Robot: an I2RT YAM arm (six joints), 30 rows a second.
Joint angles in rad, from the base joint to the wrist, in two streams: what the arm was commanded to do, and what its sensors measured. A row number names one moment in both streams.
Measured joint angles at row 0:
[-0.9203, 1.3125, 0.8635, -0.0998, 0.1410, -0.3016]
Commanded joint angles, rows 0 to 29:
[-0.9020, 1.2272, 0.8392, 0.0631, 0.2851, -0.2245]
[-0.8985, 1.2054, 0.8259, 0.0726, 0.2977, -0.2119]
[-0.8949, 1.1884, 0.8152, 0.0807, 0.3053, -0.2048]
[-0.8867, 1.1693, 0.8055, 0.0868, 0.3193, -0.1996]
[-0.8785, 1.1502, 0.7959, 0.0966, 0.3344, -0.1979]
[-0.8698, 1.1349, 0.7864, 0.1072, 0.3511, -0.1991]
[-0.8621, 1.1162, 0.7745, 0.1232, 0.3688, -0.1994]
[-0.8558, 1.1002, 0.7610, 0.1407, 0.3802, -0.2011]
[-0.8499, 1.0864, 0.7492, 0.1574, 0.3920, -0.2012]
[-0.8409, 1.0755, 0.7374, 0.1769, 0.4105, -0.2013]
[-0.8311, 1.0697, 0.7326, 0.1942, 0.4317, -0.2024]
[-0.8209, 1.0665, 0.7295, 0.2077, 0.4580, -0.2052]
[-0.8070, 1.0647, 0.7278, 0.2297, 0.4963, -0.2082]
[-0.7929, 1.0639, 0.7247, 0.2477, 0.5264, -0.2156]
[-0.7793, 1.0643, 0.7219, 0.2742, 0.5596, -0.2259]
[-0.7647, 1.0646, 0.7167, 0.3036, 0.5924, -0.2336]
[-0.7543, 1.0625, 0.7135, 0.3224, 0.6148, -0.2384]
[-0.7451, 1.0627, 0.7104, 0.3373, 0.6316, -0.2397]
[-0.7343, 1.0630, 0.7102, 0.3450, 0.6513, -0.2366]
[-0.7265, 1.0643, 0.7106, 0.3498, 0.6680, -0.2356]
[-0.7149, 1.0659, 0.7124, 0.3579, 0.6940, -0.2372]
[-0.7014, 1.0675, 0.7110, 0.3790, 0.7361, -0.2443]
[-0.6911, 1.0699, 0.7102, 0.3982, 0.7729, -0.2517]
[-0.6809, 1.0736, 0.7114, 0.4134, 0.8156, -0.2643]
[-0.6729, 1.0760, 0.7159, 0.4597, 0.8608, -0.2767]
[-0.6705, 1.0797, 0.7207, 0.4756, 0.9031, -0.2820]
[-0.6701, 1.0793, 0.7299, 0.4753, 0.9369, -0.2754]
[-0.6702, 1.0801, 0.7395, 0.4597, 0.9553, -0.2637]
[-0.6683, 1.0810, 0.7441, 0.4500, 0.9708, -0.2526]
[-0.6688, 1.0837, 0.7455, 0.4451, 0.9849, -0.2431]
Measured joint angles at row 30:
[-0.6739, 1.0821, 0.7002, 0.3565, 0.8520, -0.2642]
